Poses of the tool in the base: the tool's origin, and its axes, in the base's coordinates. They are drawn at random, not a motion.
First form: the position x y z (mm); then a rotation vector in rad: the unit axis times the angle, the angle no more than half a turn.
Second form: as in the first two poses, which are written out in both.
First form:
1: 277 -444 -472 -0.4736 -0.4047 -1.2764
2: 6 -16 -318 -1.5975 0.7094 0.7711
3: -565 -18 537 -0.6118 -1.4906 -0.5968
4: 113 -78 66 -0.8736 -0.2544 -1.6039
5: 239 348 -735 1.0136 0.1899 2.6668
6: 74 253 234 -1.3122 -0.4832 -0.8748
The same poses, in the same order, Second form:
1: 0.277 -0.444 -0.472 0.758 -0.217 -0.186 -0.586
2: 0.006 -0.016 -0.318 0.577 -0.683 0.303 0.330
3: -0.565 -0.018 0.537 0.653 -0.270 -0.657 -0.263
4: 0.113 -0.078 0.066 0.604 -0.377 -0.110 -0.693
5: 0.239 0.348 -0.735 0.141 0.351 0.066 0.923
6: 0.074 0.253 0.234 0.679 -0.584 -0.215 -0.389
